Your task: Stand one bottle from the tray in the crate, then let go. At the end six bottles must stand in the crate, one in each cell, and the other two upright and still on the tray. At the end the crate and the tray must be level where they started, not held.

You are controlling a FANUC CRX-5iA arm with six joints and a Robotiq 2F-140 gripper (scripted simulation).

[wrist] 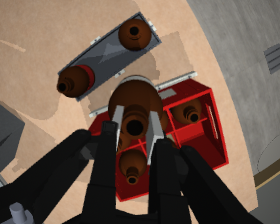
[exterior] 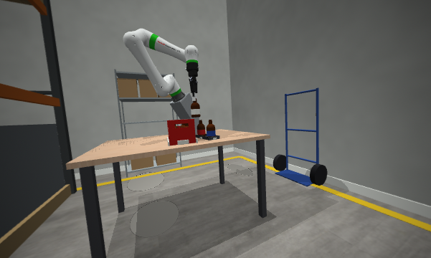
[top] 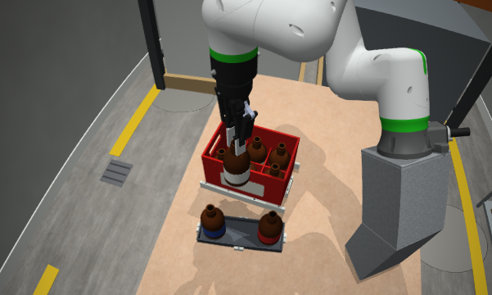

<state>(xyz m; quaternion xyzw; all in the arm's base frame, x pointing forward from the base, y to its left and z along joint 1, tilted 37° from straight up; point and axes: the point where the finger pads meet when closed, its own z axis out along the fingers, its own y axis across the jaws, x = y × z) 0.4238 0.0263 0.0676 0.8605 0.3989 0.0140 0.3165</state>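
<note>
Right now my hand is 9 cm above the white-banded bottle. Round my hand: red-labelled bottle: 27 cm below, 11 cm behind, 9 cm to the left; then tray: 34 cm below, 10 cm to the left, 2 cm behind; then crate: 27 cm below, 13 cm to the right, 3 cm behind.
</note>
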